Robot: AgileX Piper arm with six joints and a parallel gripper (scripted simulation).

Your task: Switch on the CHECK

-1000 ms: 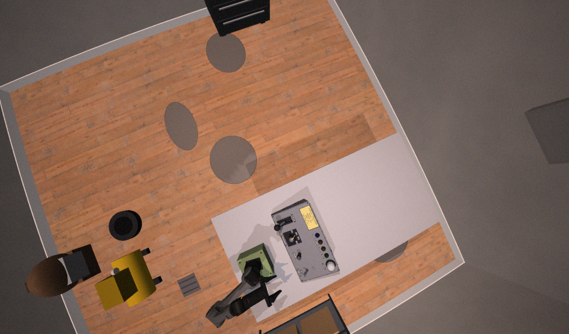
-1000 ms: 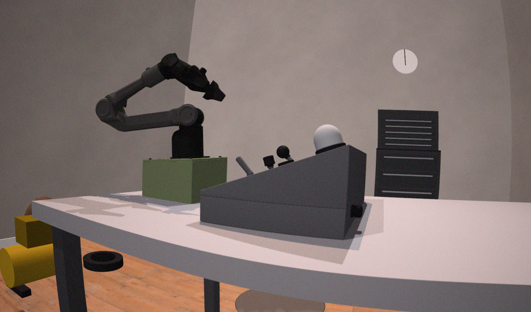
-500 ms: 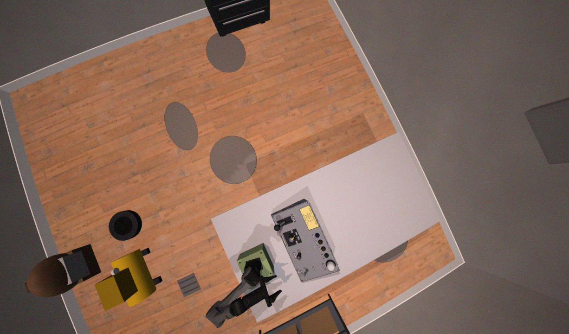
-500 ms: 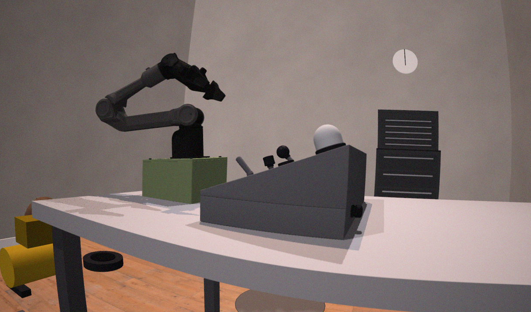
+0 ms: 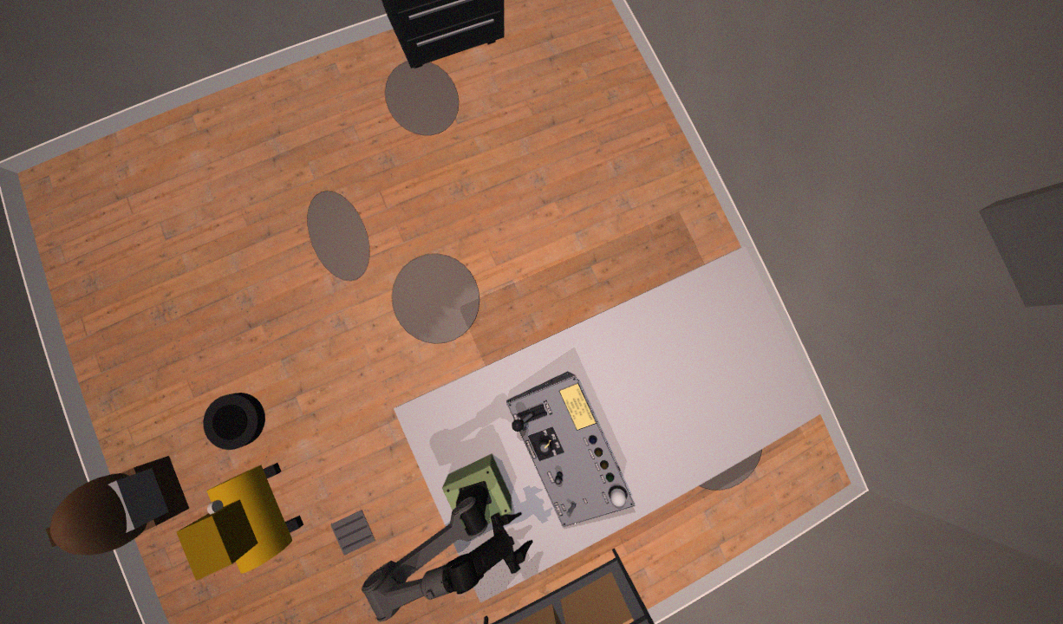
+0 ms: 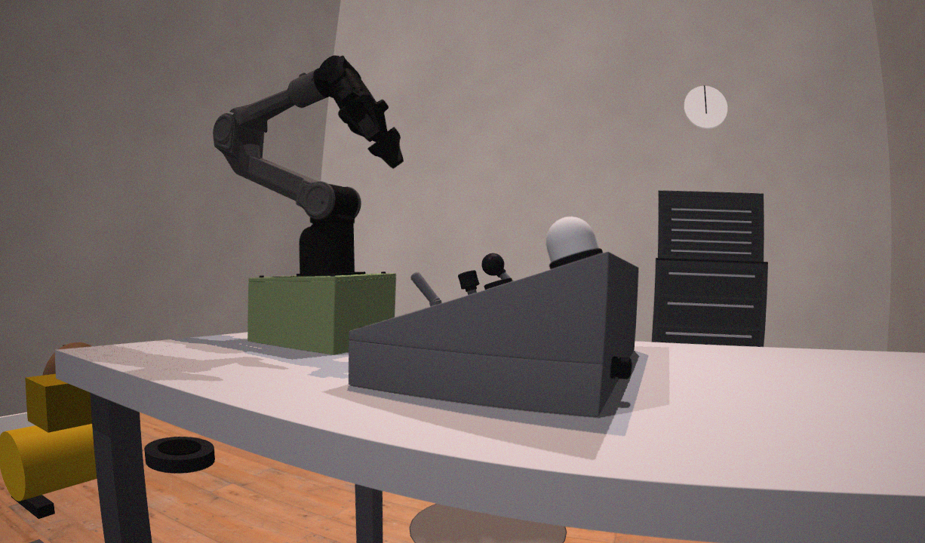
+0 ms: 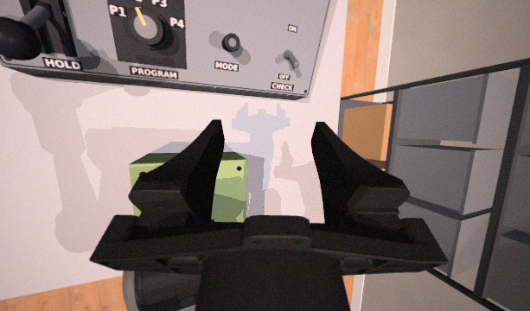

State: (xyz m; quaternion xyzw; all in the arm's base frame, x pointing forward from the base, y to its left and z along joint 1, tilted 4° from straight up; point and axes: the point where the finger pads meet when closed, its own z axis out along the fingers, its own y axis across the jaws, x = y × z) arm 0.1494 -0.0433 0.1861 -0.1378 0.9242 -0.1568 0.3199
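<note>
Right now the check toggle is 20 cm below my hand, 16 cm ahead of it and 10 cm to the right of it. The rest, counted from my hand: program dial 20 cm below, 14 cm to the left, 14 cm ahead; then grey console 22 cm below, 17 cm ahead, 8 cm to the left; then mode knob 20 cm below, 14 cm ahead, 1 cm to the left.
</note>
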